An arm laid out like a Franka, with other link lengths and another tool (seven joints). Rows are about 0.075 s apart.
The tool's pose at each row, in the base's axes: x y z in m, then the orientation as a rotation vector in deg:
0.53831, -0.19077, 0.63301, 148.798, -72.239, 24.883
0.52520, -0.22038, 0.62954, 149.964, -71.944, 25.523
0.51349, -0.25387, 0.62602, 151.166, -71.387, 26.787
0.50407, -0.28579, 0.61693, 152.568, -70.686, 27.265
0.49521, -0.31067, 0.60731, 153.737, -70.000, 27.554
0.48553, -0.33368, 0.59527, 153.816, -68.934, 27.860
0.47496, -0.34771, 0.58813, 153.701, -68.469, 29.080
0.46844, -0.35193, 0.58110, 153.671, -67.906, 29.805
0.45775, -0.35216, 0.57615, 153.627, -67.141, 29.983
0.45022, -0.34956, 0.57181, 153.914, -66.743, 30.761
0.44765, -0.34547, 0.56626, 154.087, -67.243, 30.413
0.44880, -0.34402, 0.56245, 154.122, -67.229, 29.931
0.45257, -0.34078, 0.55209, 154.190, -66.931, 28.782
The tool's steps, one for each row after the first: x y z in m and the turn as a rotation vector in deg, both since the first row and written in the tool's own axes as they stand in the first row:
0.01256, 0.02811, 0.01062, 1.132, -0.114, -0.329
0.02874, 0.05747, 0.02277, 2.491, 0.147, -0.770
0.04314, 0.08367, 0.03998, 3.653, -0.076, -1.405
0.05256, 0.10512, 0.05550, 4.555, -0.300, -2.004
0.05929, 0.12592, 0.07254, 4.499, 0.079, -2.681
0.06072, 0.14231, 0.08197, 4.816, 0.882, -2.847
0.05744, 0.14955, 0.08880, 4.975, 1.409, -3.137
0.04956, 0.15781, 0.09171, 4.845, 1.705, -3.614
0.04170, 0.16189, 0.09366, 5.327, 2.067, -3.836
0.03524, 0.16106, 0.09708, 5.425, 1.685, -3.570
0.03350, 0.15900, 0.10036, 5.242, 1.422, -3.633
0.02967, 0.15334, 0.10959, 4.741, 0.862, -3.955

